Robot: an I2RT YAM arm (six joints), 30 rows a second.
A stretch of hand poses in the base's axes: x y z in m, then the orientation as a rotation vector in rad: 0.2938 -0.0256 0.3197 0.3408 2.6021 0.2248; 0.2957 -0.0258 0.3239 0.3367 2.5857 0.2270; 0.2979 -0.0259 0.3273 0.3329 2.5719 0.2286; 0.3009 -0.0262 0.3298 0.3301 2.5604 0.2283; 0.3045 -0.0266 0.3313 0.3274 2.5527 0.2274; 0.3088 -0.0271 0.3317 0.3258 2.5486 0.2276; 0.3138 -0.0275 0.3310 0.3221 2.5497 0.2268; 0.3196 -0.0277 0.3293 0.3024 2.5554 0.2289; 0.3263 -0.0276 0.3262 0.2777 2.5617 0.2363; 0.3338 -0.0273 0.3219 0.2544 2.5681 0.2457; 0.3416 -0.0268 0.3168 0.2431 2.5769 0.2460; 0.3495 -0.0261 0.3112 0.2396 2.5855 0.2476; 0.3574 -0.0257 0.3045 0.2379 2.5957 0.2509; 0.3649 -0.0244 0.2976 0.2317 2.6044 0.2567; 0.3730 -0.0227 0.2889 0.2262 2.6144 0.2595; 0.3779 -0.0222 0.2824 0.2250 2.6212 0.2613; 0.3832 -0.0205 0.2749 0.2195 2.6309 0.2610
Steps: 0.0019 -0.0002 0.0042 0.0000 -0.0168 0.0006; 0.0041 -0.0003 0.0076 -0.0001 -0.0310 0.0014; 0.0071 -0.0006 0.0101 -0.0014 -0.0427 0.0014; 0.0107 -0.0010 0.0116 -0.0029 -0.0507 0.0019; 0.0150 -0.0015 0.0120 -0.0033 -0.0550 0.0024; 0.0200 -0.0019 0.0113 -0.0045 -0.0545 0.0051; 0.0258 -0.0021 0.0096 -0.0067 -0.0521 0.0202; 0.0325 -0.0020 0.0065 -0.0060 -0.0498 0.0400; 0.0400 -0.0017 0.0022 -0.0036 -0.0470 0.0592; 0.0478 -0.0012 -0.0029 -0.0052 -0.0399 0.0685; 0.0557 -0.0005 -0.0085 -0.0044 -0.0320 0.0725; 0.0636 -0.0001 -0.0152 -0.0019 -0.0222 0.0758; 0.0711 0.0012 -0.0221 0.0014 -0.0145 0.0825; 0.0792 0.0029 -0.0308 0.0028 -0.0054 0.0883; 0.0841 0.0034 -0.0373 0.0042 0.0011 0.0904; 0.0894 0.0051 -0.0448 0.0033 0.0100 0.0955
